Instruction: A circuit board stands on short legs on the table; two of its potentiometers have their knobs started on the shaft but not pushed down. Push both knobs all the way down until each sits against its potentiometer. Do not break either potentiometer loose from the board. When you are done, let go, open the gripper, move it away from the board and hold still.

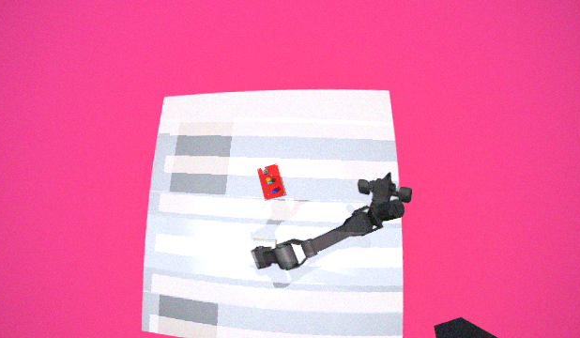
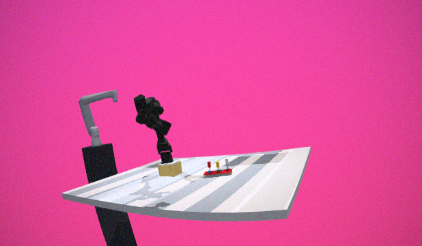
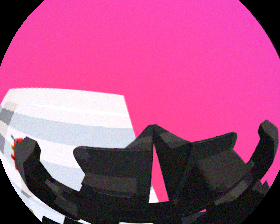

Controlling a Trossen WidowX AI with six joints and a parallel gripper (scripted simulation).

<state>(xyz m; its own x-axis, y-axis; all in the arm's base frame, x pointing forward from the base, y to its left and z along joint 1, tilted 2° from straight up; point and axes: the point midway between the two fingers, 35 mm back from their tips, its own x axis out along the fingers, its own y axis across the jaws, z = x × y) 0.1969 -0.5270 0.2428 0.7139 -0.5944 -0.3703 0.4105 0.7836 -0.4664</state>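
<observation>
My gripper tip is 470 mm to the right of the yellow knob, 260 mm above it and 120 mm short of it.
</observation>
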